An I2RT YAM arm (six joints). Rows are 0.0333 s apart.
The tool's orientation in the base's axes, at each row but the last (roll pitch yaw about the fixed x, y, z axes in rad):
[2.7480, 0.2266, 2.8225]
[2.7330, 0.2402, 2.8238]
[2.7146, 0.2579, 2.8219]
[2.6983, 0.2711, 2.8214]
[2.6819, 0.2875, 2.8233]
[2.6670, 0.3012, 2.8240]
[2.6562, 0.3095, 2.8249]
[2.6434, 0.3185, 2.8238]
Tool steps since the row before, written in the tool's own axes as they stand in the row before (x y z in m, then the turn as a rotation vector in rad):
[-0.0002, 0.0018, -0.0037, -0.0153, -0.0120, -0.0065]
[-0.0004, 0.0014, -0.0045, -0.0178, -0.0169, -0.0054]
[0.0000, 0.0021, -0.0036, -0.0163, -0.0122, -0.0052]
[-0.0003, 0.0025, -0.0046, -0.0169, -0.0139, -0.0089]
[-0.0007, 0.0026, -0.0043, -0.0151, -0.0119, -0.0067]
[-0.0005, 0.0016, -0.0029, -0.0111, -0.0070, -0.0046]
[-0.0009, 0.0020, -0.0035, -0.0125, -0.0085, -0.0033]
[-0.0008, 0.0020, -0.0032, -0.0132, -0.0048, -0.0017]
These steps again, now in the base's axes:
[-0.0006, 0.0005, 0.0040, 0.0096, -0.0175, 0.0048]
[-0.0008, -0.0003, 0.0046, 0.0113, -0.0223, 0.0025]
[-0.0009, 0.0007, 0.0040, 0.0109, -0.0176, 0.0038]
[-0.0010, 0.0006, 0.0051, 0.0098, -0.0205, 0.0065]
[-0.0006, 0.0006, 0.0050, 0.0093, -0.0174, 0.0050]
[-0.0004, 0.0003, 0.0033, 0.0072, -0.0111, 0.0041]
[-0.0003, 0.0002, 0.0041, 0.0088, -0.0124, 0.0028]
[-0.0003, 0.0003, 0.0038, 0.0106, -0.0088, 0.0034]

